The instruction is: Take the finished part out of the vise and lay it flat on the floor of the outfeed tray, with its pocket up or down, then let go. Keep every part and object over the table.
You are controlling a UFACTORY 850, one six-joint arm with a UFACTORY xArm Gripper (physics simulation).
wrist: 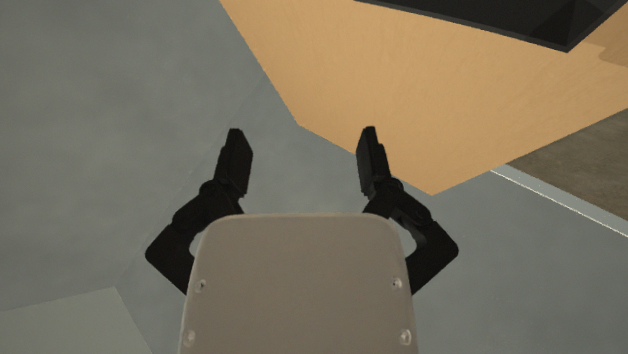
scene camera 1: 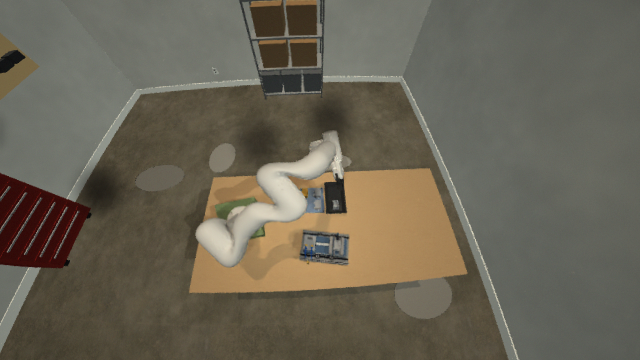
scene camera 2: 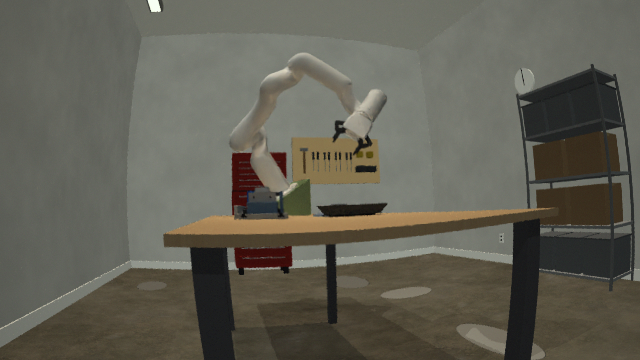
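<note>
The blue and grey vise (scene camera 1: 322, 245) (scene camera 2: 262, 207) stands on the table. Whether a part sits between its jaws is too small to tell. A black tray (scene camera 1: 334, 190) (scene camera 2: 352, 210) (wrist: 450, 22) lies near the table's far edge in the first scene view. A small grey part (scene camera 1: 336, 204) shows inside it, toward the end nearer the vise; its pocket is too small to make out. My gripper (scene camera 1: 339, 176) (scene camera 2: 345, 146) (wrist: 303, 139) is open and empty, tilted and high above the table, apart from tray and vise.
A blue mat or tray (scene camera 1: 315, 200) with small grey and yellow things lies right beside the black tray. A green panel (scene camera 1: 235, 204) (scene camera 2: 300, 198) stands by the arm's base. The wooden table (scene camera 1: 395, 220) (scene camera 2: 425, 220) (wrist: 400, 90) carries these things. A shelf rack stands beyond the table.
</note>
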